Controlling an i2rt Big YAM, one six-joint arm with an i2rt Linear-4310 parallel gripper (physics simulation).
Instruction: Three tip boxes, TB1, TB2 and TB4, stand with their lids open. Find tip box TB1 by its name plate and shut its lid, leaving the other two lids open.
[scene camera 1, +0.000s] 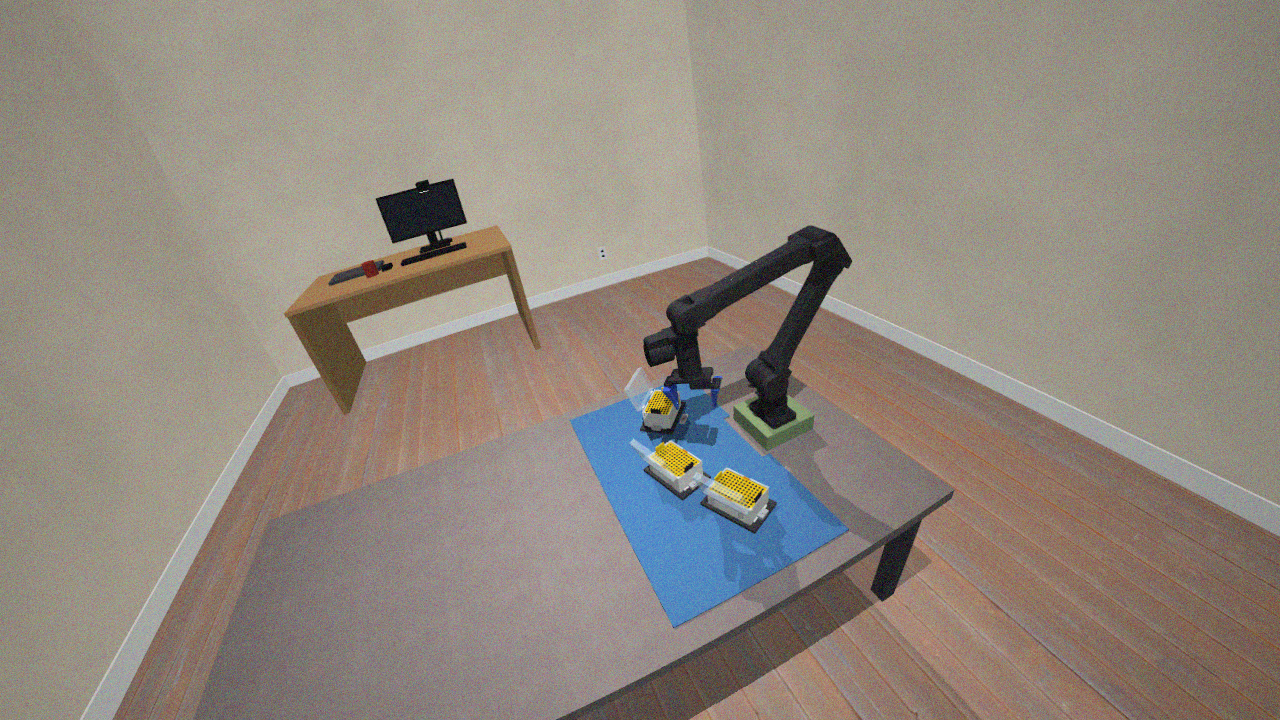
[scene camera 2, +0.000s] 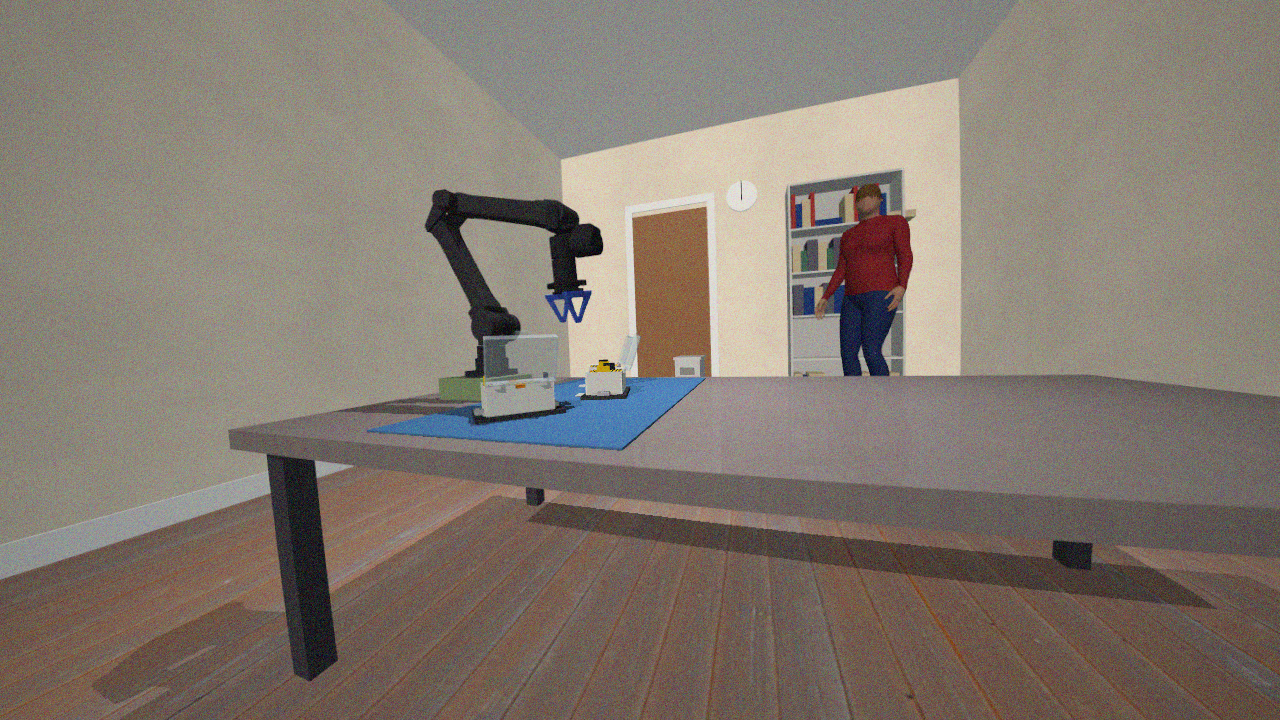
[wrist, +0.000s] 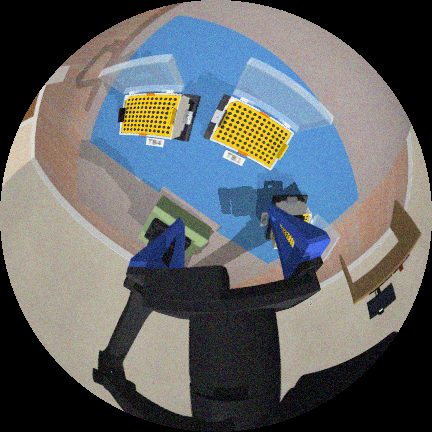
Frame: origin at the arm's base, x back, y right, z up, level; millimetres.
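Where they show: gripper, fingertip midpoint: (scene camera 1: 696, 408) (scene camera 2: 570, 322) (wrist: 224, 214); arm's base, origin of the base link: (scene camera 1: 772, 412).
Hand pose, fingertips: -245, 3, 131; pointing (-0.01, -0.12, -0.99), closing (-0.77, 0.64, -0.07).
Each offset is from my fingertips to the top centre of the thing, as dx, dy, dz. "*": to the spot under its first point. Level surfaces: height alone.
The box marked TB4 (wrist: 150, 115) (scene camera 1: 738, 495) stands with its clear lid {* -75, -212, -83} (wrist: 145, 74) open. The middle box {-86, -13, -107} (wrist: 251, 132) (scene camera 1: 675, 462) has its lid {* -157, -32, -77} (wrist: 282, 95) open; its name plate {* -21, +4, -179} (wrist: 233, 157) looks like TB2, but the last character is blurred. A third box {+8, +221, -115} (wrist: 294, 205) (scene camera 1: 660, 411) (scene camera 2: 519, 396) also has its lid (scene camera 1: 638, 388) (scene camera 2: 520, 355) open. Its name plate is unreadable, and a finger hides much of it in the wrist view. My gripper (scene camera 1: 694, 394) (scene camera 2: 570, 320) (wrist: 224, 214) is open and empty, above the mat on the base side of this third box.
The boxes stand on a blue mat {dz -181} (scene camera 1: 626, 510) (scene camera 2: 429, 429) (wrist: 185, 172) on the table {dz -184} (scene camera 1: 429, 555) (scene camera 2: 805, 447). The arm's green base block (scene camera 1: 774, 434) (scene camera 2: 458, 387) (wrist: 202, 235) is beside the mat. A desk (scene camera 1: 420, 268) with a monitor stands apart. A person (scene camera 2: 872, 259) stands by a bookshelf.
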